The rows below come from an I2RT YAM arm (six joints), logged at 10 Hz.
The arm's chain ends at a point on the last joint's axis. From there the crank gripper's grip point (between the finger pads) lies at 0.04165 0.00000 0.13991 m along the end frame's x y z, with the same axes.
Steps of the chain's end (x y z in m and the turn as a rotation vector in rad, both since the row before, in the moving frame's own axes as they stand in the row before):
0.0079, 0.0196, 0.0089, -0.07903, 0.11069, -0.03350
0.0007, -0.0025, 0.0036, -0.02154, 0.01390, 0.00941
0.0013, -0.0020, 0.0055, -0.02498, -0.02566, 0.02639
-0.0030, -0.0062, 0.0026, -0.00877, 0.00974, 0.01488
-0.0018, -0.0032, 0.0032, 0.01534, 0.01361, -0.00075
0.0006, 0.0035, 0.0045, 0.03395, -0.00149, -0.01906
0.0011, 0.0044, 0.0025, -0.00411, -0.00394, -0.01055
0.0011, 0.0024, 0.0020, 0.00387, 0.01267, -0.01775
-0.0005, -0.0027, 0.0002, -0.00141, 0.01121, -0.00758
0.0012, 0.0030, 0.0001, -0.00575, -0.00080, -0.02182
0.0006, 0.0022, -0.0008, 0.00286, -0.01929, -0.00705
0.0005, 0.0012, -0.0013, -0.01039, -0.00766, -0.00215
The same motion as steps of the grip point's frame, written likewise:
0.0232, 0.0288, 0.0031, -0.07903, 0.11069, -0.03350
0.0026, 0.0009, 0.0030, -0.02154, 0.01390, 0.00941
-0.0024, 0.0026, 0.0065, -0.02498, -0.02566, 0.02639
-0.0017, -0.0043, 0.0022, -0.00877, 0.00974, 0.01488
0.0001, -0.0054, 0.0026, 0.01534, 0.01361, -0.00075
0.0003, -0.0020, 0.0045, 0.03395, -0.00149, -0.01906
0.0005, 0.0045, 0.0027, -0.00411, -0.00394, -0.01055
0.0029, 0.0011, 0.0015, 0.00387, 0.01267, -0.01775
0.0011, -0.0028, -0.0003, -0.00141, 0.01121, -0.00758
0.0011, 0.0029, 0.0001, -0.00575, -0.00080, -0.02182
-0.0021, 0.0015, 0.0000, 0.00286, -0.01929, -0.00705
-0.0006, 0.0026, -0.0010, -0.01039, -0.00766, -0.00215

